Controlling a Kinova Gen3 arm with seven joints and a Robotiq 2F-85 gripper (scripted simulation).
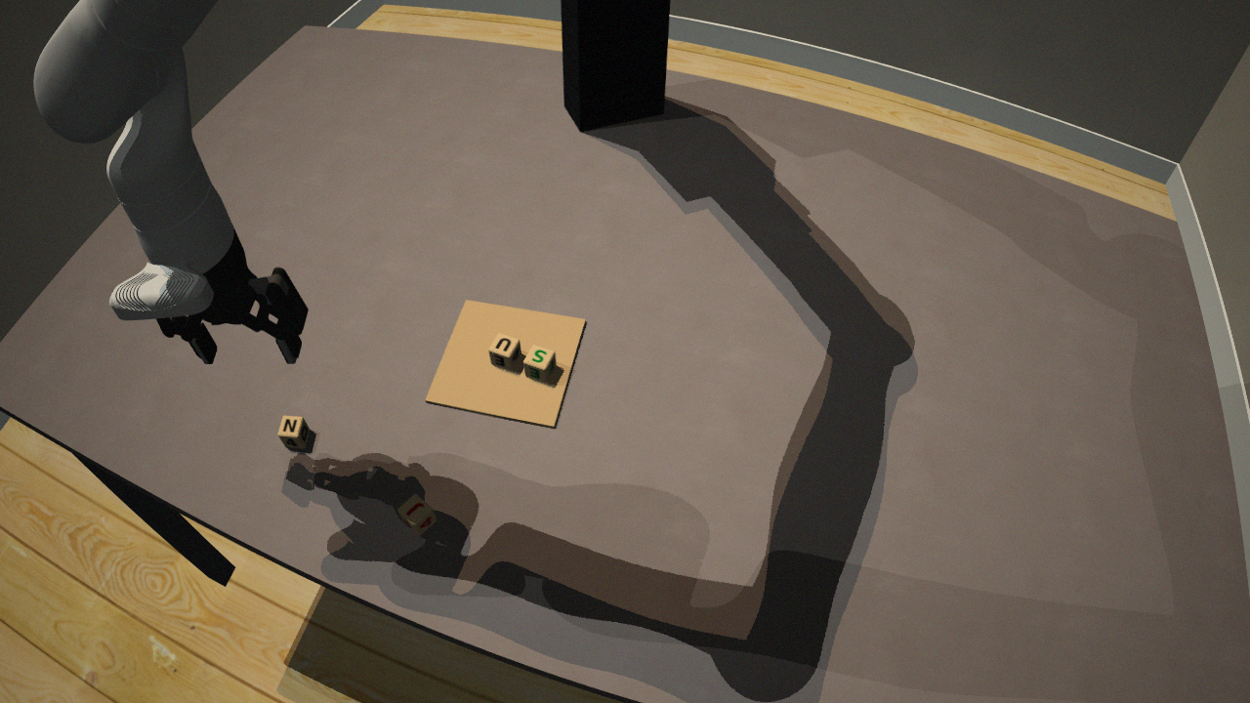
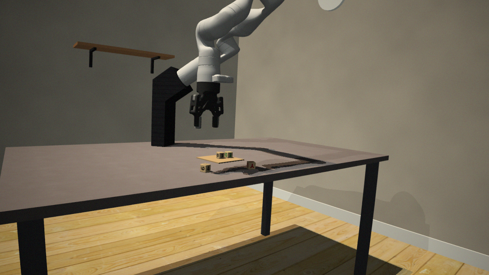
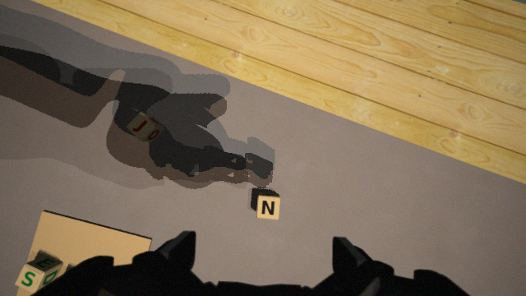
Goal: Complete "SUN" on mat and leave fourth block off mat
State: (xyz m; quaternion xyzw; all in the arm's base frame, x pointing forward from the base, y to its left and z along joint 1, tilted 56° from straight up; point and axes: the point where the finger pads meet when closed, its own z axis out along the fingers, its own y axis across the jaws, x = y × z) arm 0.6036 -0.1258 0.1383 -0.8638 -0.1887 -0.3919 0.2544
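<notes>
Right now my hand is 14 cm above the N block. Round my hand: U block 22 cm behind, 13 cm below, 11 cm to the left; then S block 23 cm behind, 15 cm to the left, 13 cm below; then mat 22 cm behind, 15 cm below, 11 cm to the left.
</notes>
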